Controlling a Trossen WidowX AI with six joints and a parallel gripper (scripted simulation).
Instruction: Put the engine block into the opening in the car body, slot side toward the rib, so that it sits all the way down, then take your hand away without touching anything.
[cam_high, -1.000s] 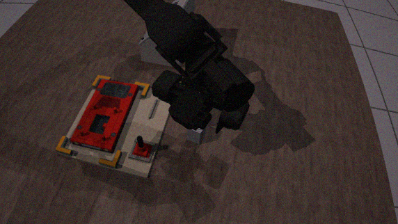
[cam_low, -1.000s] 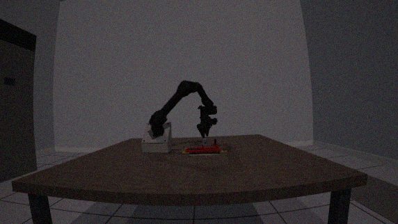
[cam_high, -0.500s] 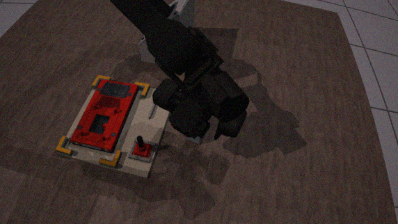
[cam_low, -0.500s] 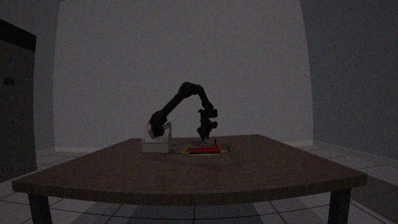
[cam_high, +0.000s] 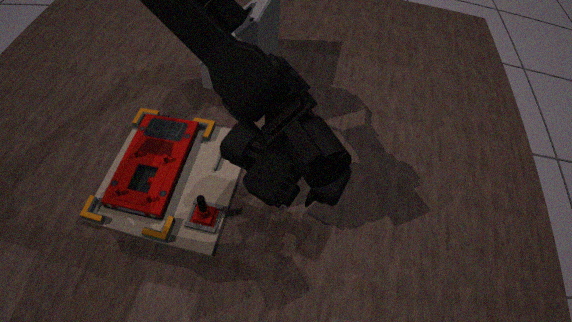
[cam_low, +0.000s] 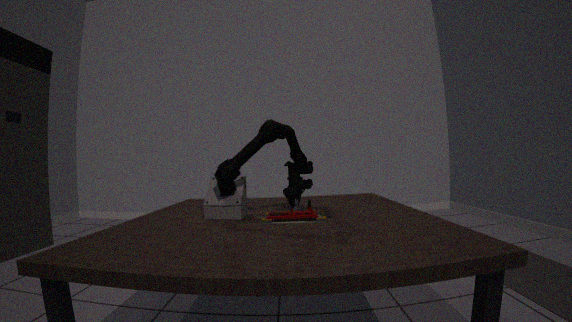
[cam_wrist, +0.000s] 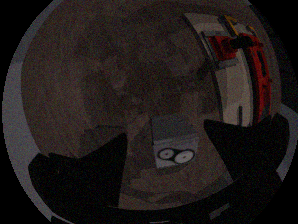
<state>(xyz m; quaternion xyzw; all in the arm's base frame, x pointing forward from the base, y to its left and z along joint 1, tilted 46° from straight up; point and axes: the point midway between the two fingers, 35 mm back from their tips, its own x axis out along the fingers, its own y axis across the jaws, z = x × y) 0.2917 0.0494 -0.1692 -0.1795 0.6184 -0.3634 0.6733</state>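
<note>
Now: gripper tip 10 mm to the left of the grey engine block and 10 mm below it. Round my gripper tip: black upright peg: 110 mm to the right, 60 mm ahead, 20 mm above.
</note>
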